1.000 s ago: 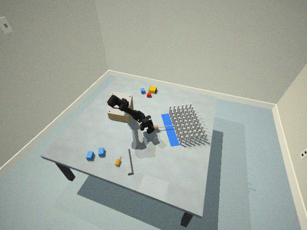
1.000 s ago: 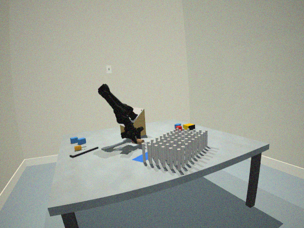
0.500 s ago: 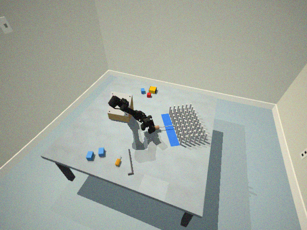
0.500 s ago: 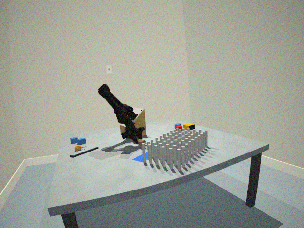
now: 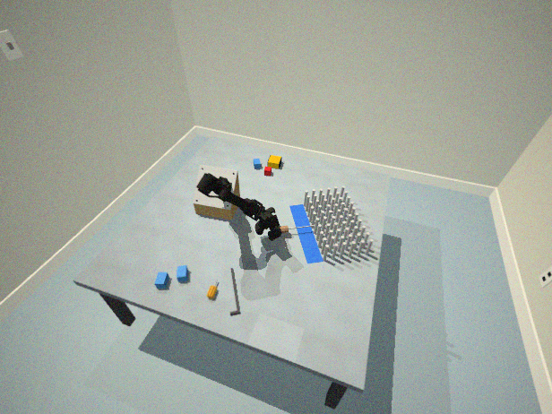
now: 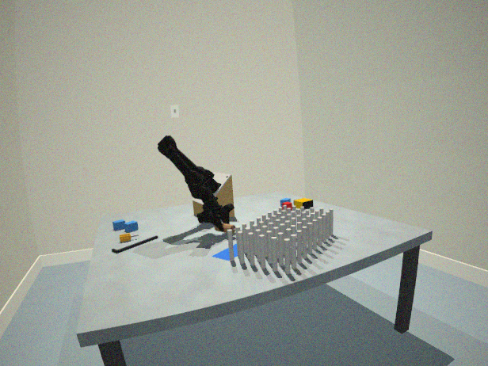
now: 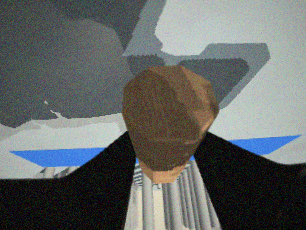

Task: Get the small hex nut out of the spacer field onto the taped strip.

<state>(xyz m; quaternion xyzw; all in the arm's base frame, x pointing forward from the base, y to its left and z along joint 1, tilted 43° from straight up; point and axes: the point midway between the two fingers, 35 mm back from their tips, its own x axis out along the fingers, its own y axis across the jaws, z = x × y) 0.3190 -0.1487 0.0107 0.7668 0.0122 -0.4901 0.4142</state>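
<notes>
My gripper tip is now 120 mm short of the blue taped strip, 60 mm to the right of it and 30 mm above it. From my gripper tip the other things lie so: hex nut 270 mm ahead, 130 mm to the left, 30 mm below; wooden-handled tool 90 mm ahead, 40 mm to the left; orange-handled screwdriver 210 mm behind, 400 mm to the right, 10 mm below.
</notes>
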